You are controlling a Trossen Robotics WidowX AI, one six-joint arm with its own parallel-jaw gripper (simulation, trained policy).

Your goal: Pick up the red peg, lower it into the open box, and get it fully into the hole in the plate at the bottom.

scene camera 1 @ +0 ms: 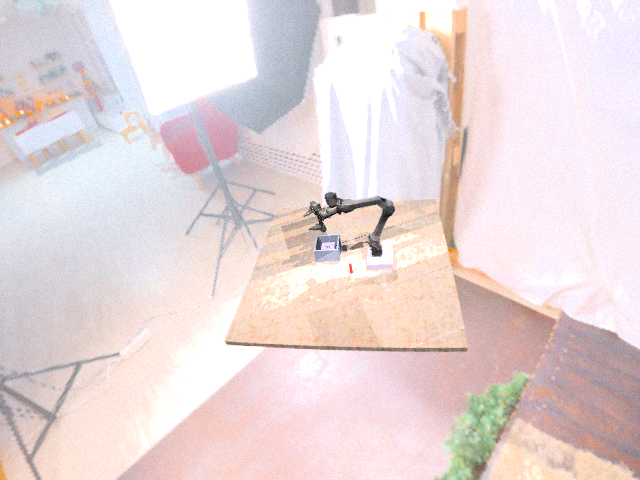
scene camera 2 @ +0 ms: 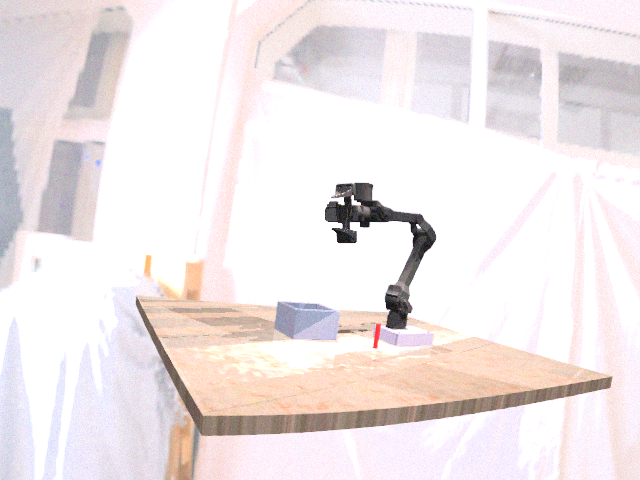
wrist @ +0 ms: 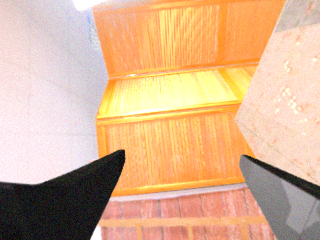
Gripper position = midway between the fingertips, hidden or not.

Note:
I see my gripper (scene camera 2: 332,213) and a blue-grey box (scene camera 2: 309,321).
My gripper also shows in the wrist view (wrist: 180,157). The wrist view misses the blue-grey box: it is out of frame.

